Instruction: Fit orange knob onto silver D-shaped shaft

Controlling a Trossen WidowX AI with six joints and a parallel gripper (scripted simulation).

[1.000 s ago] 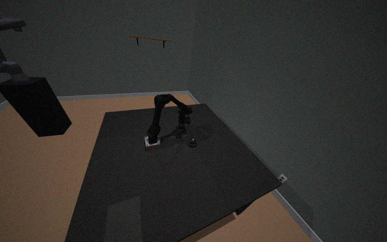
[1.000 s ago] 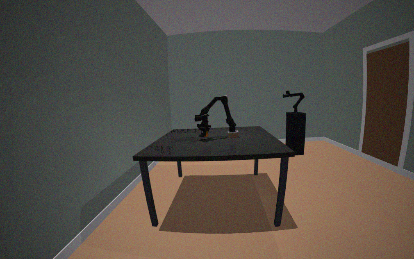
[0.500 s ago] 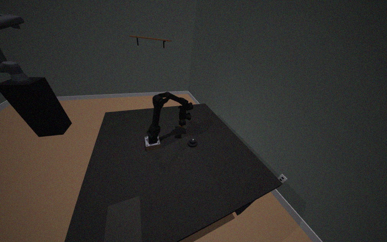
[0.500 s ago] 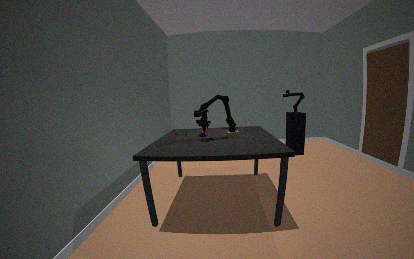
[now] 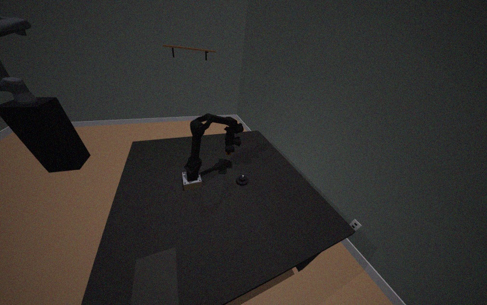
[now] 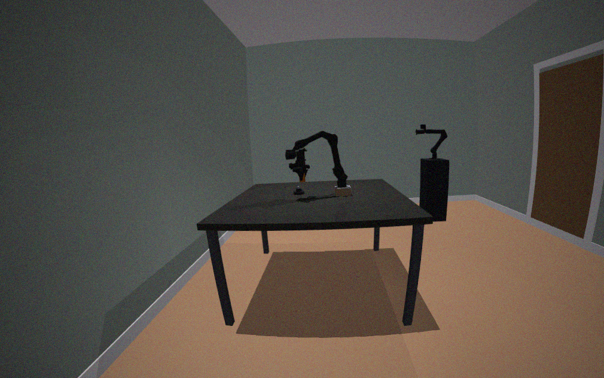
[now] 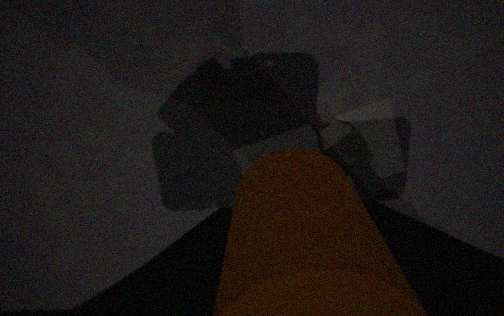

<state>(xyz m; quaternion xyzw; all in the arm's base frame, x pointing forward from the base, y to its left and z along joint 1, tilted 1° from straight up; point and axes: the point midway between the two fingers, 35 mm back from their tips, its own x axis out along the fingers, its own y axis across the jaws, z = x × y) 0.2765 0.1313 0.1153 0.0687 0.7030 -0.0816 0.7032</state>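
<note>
Now: gripper tip 60 mm short of the dark round pedestal, 190 mm to the left of it and 110 mm above it. The rest, counted from my gripper tip: orange knob (30 mm above).
</note>
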